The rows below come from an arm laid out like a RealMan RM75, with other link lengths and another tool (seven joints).
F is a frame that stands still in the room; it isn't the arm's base.
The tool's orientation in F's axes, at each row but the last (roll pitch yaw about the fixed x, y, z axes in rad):
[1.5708, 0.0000, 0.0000]
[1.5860, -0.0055, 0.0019]
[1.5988, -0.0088, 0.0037]
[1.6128, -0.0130, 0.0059]
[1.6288, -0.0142, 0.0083]
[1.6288, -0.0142, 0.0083]
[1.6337, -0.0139, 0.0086]
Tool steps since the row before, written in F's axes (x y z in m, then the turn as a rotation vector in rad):
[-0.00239, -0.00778, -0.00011, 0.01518, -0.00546, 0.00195]
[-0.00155, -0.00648, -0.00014, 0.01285, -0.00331, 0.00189]
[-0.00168, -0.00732, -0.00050, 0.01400, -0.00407, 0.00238]
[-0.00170, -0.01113, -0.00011, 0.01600, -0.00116, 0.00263]
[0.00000, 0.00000, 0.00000, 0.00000, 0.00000, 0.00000]
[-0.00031, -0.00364, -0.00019, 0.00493, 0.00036, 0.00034]
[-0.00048, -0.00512, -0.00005, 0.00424, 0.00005, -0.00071]
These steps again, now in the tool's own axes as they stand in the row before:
[-0.00239, -0.00011, 0.00778, 0.01518, 0.00195, 0.00546]
[-0.00156, -0.00003, 0.00648, 0.01285, 0.00187, 0.00331]
[-0.00171, -0.00028, 0.00732, 0.01401, 0.00237, 0.00406]
[-0.00177, 0.00038, 0.01111, 0.01603, 0.00247, 0.00115]
[0.00000, 0.00000, 0.00000, 0.00000, 0.00000, 0.00000]
[-0.00034, 0.00003, 0.00364, 0.00494, 0.00025, -0.00033]
[-0.00052, 0.00028, 0.00511, 0.00423, -0.00077, 0.00003]

